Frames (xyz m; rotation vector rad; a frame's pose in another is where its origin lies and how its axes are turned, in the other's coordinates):
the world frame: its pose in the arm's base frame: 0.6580 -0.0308 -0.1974 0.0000 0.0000 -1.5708
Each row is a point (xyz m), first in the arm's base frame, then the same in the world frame.
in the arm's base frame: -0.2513 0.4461 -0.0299
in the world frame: -0.4769 -0.9093 0.1675
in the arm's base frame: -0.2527 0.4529 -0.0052
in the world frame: -0.4837 -0.9107 0.1922
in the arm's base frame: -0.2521 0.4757 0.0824
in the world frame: -0.5065 -0.9101 0.2798
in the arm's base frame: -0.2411 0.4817 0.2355
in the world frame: -0.5125 -0.8991 0.4329
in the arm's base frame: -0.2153 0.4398 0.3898
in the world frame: -0.4706 -0.8733 0.5872
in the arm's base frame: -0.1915 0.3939 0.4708
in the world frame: -0.4247 -0.8495 0.6682
